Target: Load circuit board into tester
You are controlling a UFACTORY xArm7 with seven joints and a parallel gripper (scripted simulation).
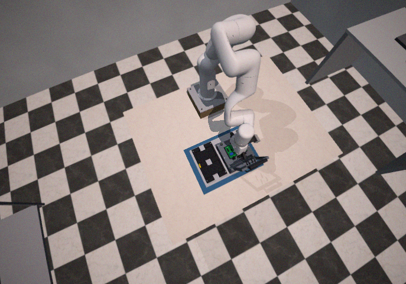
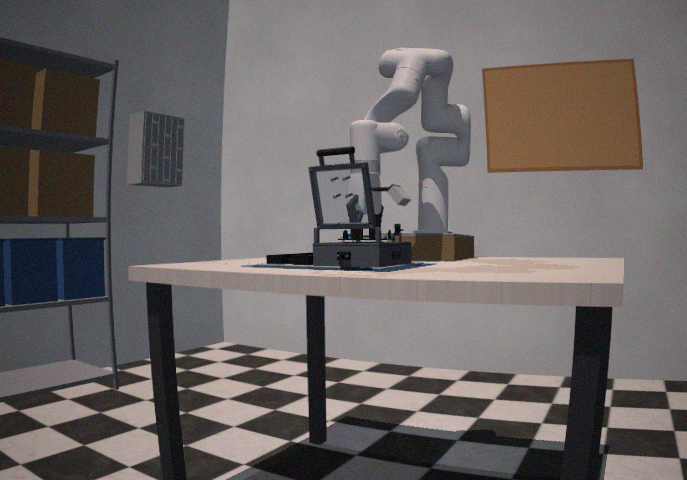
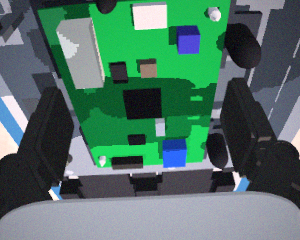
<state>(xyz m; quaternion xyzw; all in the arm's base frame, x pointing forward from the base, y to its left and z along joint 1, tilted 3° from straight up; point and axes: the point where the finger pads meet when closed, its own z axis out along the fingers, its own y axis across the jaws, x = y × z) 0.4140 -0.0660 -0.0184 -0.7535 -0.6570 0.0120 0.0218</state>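
Right now my hand is right at the green circuit board. Also, from my hand: tester lid 120 mm ahead, 10 mm to the right, 110 mm above; then latch hook 60 mm behind, 70 mm to the left, 10 mm above.
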